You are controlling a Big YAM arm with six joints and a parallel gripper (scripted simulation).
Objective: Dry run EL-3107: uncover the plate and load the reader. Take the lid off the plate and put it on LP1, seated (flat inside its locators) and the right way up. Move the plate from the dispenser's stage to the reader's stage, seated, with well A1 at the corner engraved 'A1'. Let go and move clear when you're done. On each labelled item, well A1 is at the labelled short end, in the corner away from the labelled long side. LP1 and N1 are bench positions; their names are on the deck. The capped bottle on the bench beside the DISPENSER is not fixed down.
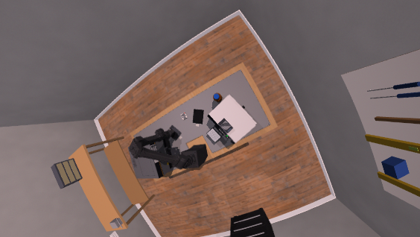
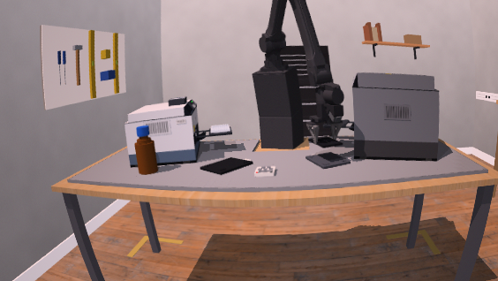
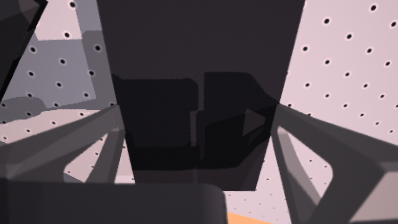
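My hand is 70 mm above the LP1 pad and 10 mm to the right of it. Round my hand: lid right at my hand; flat black pad 360 mm to the right, 90 mm ahead, 70 mm below; LP1 label 90 mm behind, 80 mm below, 50 mm to the right.
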